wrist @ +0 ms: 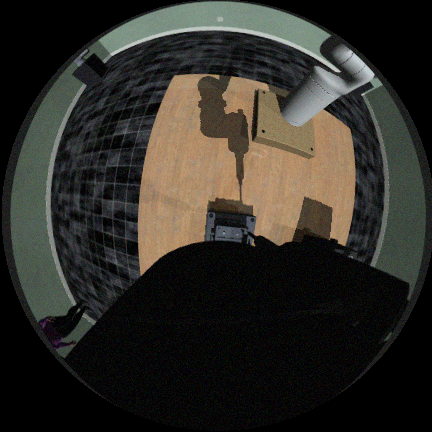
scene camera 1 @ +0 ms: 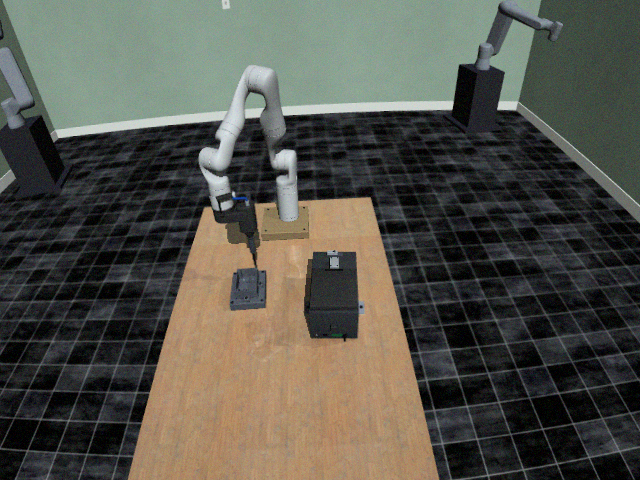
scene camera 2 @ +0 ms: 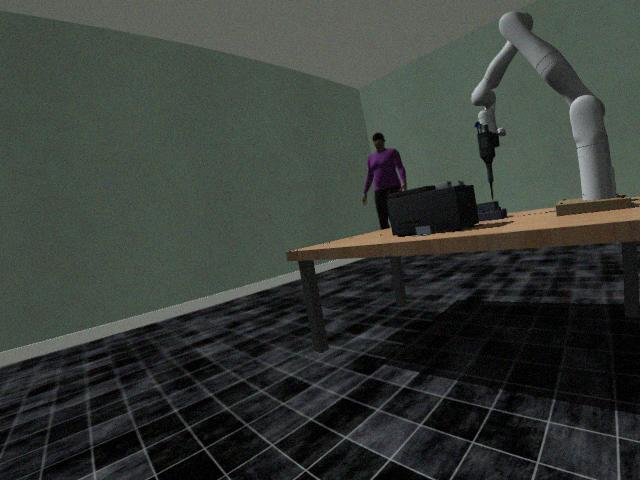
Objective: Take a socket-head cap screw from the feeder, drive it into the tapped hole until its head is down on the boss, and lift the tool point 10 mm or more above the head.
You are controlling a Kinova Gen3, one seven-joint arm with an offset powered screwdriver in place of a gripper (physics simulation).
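My gripper, a black powered screwdriver (scene camera 1: 255,266) (scene camera 2: 492,198) (wrist: 246,232), points its thin bit down at the raised part of the dark grey fixture (scene camera 1: 256,302) (scene camera 2: 497,213) (wrist: 210,227). In scene camera 2 the tip is at or just above the fixture's top; contact cannot be told. No cap screw can be made out at the tip, and the tapped hole under it is too small to tell. The black box-shaped feeder (scene camera 1: 333,291) (scene camera 2: 431,210) (wrist: 318,243) stands apart from the fixture, with a small light metal part on its top. The tool's body hides much of the wrist view.
The arm's base plate (scene camera 1: 271,229) (scene camera 2: 589,207) (wrist: 285,137) is at the back of the wooden table (scene camera 1: 289,413) (scene camera 2: 341,249) (wrist: 170,150). A person in purple (scene camera 2: 384,169) (wrist: 52,331) stands beyond the table. Two other arms stand on dark pedestals (scene camera 1: 476,95) (scene camera 1: 31,155) away from the table.
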